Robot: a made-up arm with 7 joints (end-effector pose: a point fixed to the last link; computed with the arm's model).
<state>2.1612 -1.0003 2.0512 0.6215 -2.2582 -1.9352 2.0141</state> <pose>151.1 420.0 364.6 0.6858 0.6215 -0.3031 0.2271</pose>
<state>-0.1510 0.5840 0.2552 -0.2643 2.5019 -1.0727 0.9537</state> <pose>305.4 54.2 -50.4 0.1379 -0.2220 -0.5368 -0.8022</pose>
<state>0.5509 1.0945 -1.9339 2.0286 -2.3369 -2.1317 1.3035</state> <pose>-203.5 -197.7 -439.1 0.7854 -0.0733 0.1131 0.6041</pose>
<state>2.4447 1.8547 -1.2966 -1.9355 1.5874 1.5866 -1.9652</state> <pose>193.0 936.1 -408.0 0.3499 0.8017 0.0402 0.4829</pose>
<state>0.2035 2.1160 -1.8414 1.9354 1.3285 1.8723 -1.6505</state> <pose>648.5 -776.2 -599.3 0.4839 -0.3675 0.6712 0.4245</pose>
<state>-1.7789 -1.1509 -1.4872 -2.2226 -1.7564 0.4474 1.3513</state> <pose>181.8 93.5 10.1 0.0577 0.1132 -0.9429 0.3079</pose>
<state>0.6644 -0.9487 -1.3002 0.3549 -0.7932 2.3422 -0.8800</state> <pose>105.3 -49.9 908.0 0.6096 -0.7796 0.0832 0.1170</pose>
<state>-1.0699 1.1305 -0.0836 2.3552 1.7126 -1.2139 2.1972</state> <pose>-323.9 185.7 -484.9 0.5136 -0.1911 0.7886 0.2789</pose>
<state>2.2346 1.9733 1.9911 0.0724 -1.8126 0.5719 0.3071</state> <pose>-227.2 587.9 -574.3 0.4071 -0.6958 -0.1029 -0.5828</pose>
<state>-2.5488 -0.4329 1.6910 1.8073 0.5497 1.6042 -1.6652</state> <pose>218.5 -847.1 -331.3 0.3170 0.2283 -0.8290 -0.4002</pose>
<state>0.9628 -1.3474 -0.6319 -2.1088 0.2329 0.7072 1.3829</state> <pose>-72.4 194.0 123.5 0.2167 0.5648 -0.7961 -0.0176</pose>
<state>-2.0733 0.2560 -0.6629 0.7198 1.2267 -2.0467 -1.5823</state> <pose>136.9 297.8 813.7 0.5105 -0.8214 0.2521 -0.0339</pose>
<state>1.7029 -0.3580 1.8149 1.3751 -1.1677 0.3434 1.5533</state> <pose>166.5 131.6 50.7 0.0547 -0.4458 0.0151 -0.8933</pose>
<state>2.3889 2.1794 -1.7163 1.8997 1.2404 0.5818 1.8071</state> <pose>-444.9 122.5 -292.0 0.1678 -0.8423 0.5063 -0.0768</pose>
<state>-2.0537 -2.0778 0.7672 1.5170 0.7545 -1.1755 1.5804</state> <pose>525.6 -21.9 -12.4 0.1590 -0.7416 -0.1587 -0.6321</pose>
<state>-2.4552 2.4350 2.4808 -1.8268 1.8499 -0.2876 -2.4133</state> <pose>-285.0 51.7 -864.7 0.5120 0.5208 0.1871 -0.6569</pose>
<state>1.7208 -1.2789 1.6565 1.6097 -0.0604 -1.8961 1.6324</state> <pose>-53.8 159.1 235.0 0.4477 -0.7108 -0.3874 -0.3798</pose>
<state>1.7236 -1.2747 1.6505 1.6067 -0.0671 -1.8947 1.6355</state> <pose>-52.9 159.0 236.0 0.4483 -0.7131 -0.3844 -0.3779</pose>
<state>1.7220 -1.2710 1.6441 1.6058 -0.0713 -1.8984 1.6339</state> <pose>-53.2 158.2 236.0 0.4488 -0.7134 -0.3862 -0.3748</pose>
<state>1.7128 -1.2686 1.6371 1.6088 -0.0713 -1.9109 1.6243</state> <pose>-55.6 156.4 234.3 0.4493 -0.7102 -0.3963 -0.3698</pose>
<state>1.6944 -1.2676 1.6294 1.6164 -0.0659 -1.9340 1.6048</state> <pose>-60.3 153.0 230.5 0.4496 -0.7021 -0.4166 -0.3624</pose>
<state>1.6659 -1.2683 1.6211 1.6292 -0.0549 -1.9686 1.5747</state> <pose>-67.2 147.4 224.5 0.4495 -0.6880 -0.4474 -0.3528</pose>
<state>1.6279 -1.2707 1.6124 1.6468 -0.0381 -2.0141 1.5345</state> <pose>-75.3 139.1 216.3 0.4487 -0.6665 -0.4879 -0.3411</pose>
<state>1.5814 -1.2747 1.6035 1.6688 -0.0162 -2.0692 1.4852</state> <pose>-83.2 127.7 206.4 0.4467 -0.6366 -0.5363 -0.3279</pose>
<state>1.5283 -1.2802 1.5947 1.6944 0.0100 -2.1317 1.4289</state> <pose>-89.3 113.5 195.2 0.4434 -0.5978 -0.5894 -0.3141</pose>
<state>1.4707 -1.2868 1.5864 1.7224 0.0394 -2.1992 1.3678</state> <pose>-91.8 97.2 183.6 0.4383 -0.5505 -0.6440 -0.3002</pose>
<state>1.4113 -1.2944 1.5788 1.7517 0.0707 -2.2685 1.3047</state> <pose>-89.9 80.6 172.4 0.4314 -0.4963 -0.6965 -0.2872</pose>
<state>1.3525 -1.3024 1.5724 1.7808 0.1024 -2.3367 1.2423</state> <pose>-83.4 65.2 162.2 0.4229 -0.4378 -0.7440 -0.2755</pose>
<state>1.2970 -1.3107 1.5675 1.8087 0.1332 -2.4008 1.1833</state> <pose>-73.3 52.5 153.8 0.4133 -0.3785 -0.7844 -0.2659</pose>
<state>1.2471 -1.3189 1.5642 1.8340 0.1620 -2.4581 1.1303</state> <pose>-61.3 43.4 147.4 0.4033 -0.3220 -0.8167 -0.2583</pose>
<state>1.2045 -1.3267 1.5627 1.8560 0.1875 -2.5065 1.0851</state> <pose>-49.1 37.7 143.0 0.3936 -0.2719 -0.8409 -0.2530</pose>
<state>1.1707 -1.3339 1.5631 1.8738 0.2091 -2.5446 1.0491</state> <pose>-38.4 34.8 140.4 0.3848 -0.2308 -0.8580 -0.2498</pose>
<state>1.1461 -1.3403 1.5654 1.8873 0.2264 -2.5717 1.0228</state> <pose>-30.1 33.7 138.9 0.3778 -0.2002 -0.8692 -0.2485</pose>
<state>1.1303 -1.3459 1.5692 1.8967 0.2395 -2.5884 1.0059</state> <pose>-24.8 33.7 138.3 0.3726 -0.1802 -0.8756 -0.2489</pose>
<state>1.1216 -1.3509 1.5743 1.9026 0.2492 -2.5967 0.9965</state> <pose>-22.0 34.1 138.0 0.3690 -0.1688 -0.8790 -0.2505</pose>
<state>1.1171 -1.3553 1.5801 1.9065 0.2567 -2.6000 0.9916</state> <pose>-20.6 34.7 137.9 0.3666 -0.1627 -0.8805 -0.2528</pose>
